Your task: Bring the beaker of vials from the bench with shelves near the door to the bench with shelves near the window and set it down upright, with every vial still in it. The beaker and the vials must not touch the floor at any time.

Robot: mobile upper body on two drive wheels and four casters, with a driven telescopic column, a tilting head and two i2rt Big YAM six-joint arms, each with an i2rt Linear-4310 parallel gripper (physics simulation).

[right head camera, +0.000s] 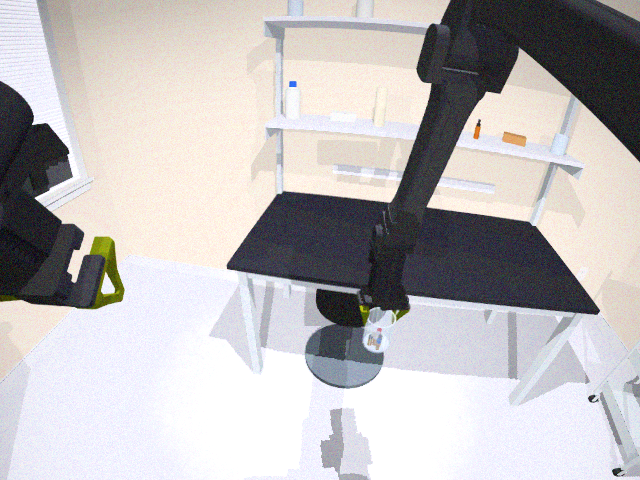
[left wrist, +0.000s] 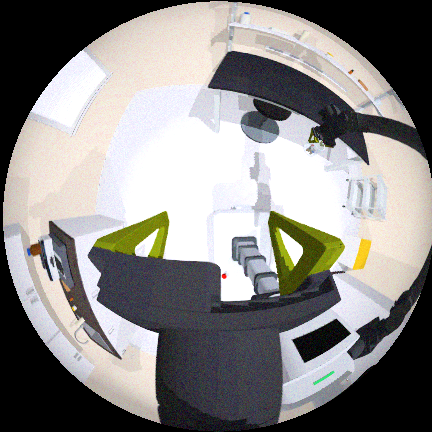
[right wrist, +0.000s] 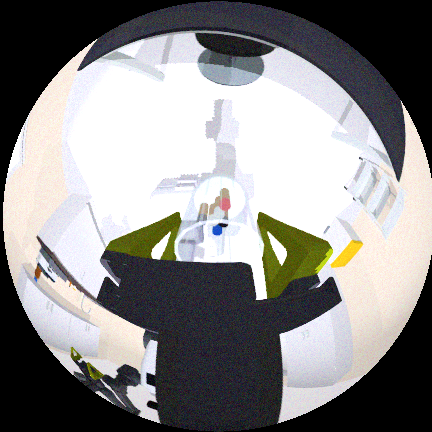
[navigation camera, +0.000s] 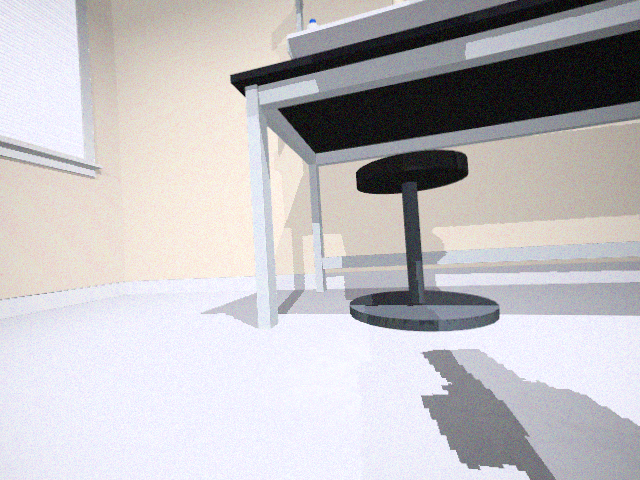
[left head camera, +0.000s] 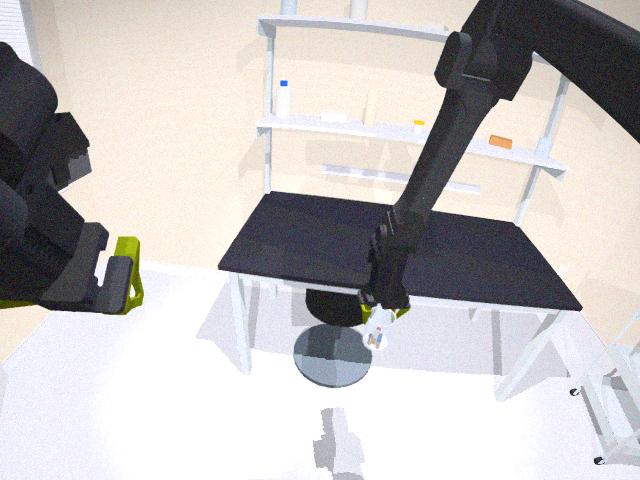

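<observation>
A clear glass beaker holds several vials, with a red cap and a blue cap showing. My right gripper is shut on the beaker, which hangs roughly upright in the air. In the head views it appears in front of the near edge of the black-topped bench with shelves. My left gripper is open and empty, off to the left of the bench. A window is left of this bench.
A round stool stands partly under the bench front. Bottles and small items stand on the shelves. A white cart stands at the right.
</observation>
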